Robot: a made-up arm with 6 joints.
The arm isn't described. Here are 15 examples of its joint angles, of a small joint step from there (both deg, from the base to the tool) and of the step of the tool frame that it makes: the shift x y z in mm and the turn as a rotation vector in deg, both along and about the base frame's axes.
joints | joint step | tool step
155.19 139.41 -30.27 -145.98 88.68 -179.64 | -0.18 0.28 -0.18 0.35 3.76 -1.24 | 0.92 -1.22 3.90 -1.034 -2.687 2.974
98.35 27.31 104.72 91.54 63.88 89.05 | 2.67 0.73 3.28 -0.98 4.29 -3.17 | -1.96 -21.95 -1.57 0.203 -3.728 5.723
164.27 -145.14 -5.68 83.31 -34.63 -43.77 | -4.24 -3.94 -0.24 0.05 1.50 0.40 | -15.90 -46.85 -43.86 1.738 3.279 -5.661
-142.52 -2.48 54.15 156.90 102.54 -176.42 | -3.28 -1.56 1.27 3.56 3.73 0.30 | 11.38 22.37 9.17 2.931 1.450 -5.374
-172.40 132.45 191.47 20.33 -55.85 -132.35 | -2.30 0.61 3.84 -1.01 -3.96 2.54 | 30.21 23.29 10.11 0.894 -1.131 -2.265
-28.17 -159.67 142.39 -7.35 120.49 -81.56 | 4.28 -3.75 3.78 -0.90 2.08 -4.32 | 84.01 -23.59 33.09 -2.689 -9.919 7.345
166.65 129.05 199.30 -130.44 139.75 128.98 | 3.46 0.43 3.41 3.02 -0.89 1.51 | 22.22 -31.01 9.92 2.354 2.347 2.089
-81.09 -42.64 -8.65 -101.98 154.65 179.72 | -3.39 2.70 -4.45 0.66 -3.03 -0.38 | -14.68 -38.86 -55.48 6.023 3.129 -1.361
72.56 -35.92 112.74 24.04 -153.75 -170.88 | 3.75 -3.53 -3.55 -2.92 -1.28 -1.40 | 43.35 -19.39 -7.93 -1.168 -0.577 5.509
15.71 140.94 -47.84 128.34 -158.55 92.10 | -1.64 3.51 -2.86 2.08 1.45 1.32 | -12.41 10.21 51.76 -1.322 7.590 -2.603
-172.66 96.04 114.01 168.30 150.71 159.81 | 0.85 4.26 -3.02 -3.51 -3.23 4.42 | -12.15 -12.85 -84.76 -6.166 -4.474 4.068
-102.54 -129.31 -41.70 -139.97 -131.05 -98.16 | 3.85 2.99 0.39 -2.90 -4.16 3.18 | -8.12 -3.49 9.13 -1.984 0.831 8.961
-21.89 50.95 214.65 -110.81 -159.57 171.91 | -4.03 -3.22 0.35 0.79 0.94 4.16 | -14.62 25.16 -17.33 -4.298 -3.162 -1.897
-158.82 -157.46 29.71 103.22 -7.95 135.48 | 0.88 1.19 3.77 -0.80 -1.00 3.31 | -5.69 10.07 -21.46 -2.985 1.320 2.315
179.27 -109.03 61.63 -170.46 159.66 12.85 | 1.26 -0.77 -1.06 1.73 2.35 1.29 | -0.26 19.12 1.61 -0.510 -2.677 1.183
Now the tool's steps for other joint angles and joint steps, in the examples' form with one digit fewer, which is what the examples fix.
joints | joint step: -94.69 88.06 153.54 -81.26 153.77 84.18 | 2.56 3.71 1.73 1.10 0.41 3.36
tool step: 26.1 -17.7 -32.1 3.28 -1.60 4.01
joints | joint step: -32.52 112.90 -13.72 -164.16 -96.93 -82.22 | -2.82 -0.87 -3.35 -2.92 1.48 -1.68
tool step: -3.8 7.5 16.9 1.84 3.98 -5.75
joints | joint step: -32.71 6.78 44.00 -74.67 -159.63 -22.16 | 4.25 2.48 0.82 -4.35 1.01 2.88
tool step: 44.9 29.3 -17.9 5.48 -2.74 7.82
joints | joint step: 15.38 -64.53 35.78 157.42 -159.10 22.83 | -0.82 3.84 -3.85 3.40 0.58 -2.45
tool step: 84.5 30.5 33.0 -2.42 7.54 -6.59
